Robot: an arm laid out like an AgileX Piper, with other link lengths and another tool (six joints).
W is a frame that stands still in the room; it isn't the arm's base.
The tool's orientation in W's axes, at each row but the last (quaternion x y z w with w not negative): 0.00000 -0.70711 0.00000 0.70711; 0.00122 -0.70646 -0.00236 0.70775; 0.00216 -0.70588 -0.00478 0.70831; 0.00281 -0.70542 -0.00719 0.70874; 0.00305 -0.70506 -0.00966 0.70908; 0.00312 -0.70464 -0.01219 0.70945; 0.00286 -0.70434 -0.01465 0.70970; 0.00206 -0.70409 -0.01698 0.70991
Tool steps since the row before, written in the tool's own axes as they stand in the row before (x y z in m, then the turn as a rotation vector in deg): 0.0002 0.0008 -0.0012 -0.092 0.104 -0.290; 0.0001 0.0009 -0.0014 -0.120 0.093 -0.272; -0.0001 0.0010 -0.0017 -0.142 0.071 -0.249; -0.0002 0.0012 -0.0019 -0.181 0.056 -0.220; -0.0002 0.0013 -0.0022 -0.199 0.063 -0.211; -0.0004 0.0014 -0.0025 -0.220 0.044 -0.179; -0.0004 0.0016 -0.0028 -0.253 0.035 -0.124; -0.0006 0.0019 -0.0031 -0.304 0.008 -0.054
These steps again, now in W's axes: 0.0012 0.0008 0.0002 0.290 0.104 -0.092; 0.0014 0.0009 0.0001 0.272 0.093 -0.120; 0.0017 0.0010 -0.0001 0.249 0.071 -0.142; 0.0019 0.0012 -0.0002 0.220 0.057 -0.181; 0.0022 0.0013 -0.0002 0.210 0.065 -0.199; 0.0025 0.0014 -0.0004 0.178 0.046 -0.220; 0.0028 0.0016 -0.0004 0.123 0.039 -0.253; 0.0031 0.0019 -0.0006 0.052 0.015 -0.304
